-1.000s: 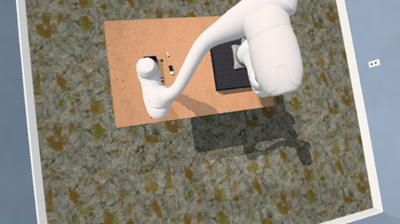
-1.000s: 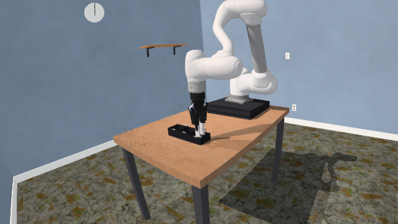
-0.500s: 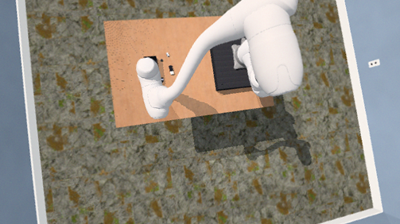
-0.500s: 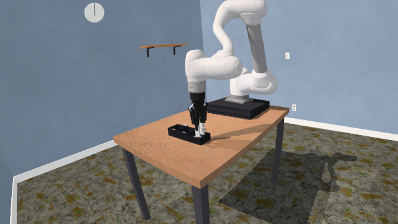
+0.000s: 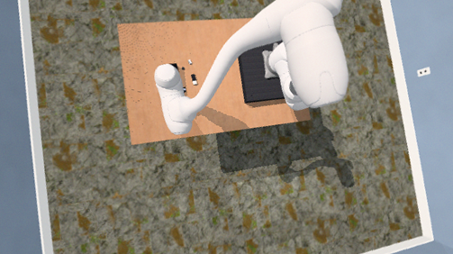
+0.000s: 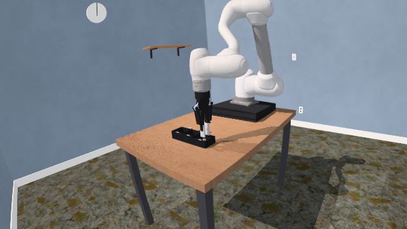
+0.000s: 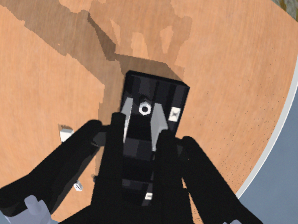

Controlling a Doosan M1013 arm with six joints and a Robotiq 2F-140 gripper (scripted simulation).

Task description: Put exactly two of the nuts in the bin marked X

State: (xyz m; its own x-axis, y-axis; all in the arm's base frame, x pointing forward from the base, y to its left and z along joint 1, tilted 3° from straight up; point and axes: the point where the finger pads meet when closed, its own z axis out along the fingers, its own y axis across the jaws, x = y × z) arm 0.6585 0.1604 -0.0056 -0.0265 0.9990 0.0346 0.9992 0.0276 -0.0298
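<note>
Now: the pale nut 60 mm below my hand. From my hand the other things lie so: white piece (230 mm to the right, 100 mm behind, 70 mm below); then black bin row (80 mm to the right, 50 mm below, 20 mm ahead).
</note>
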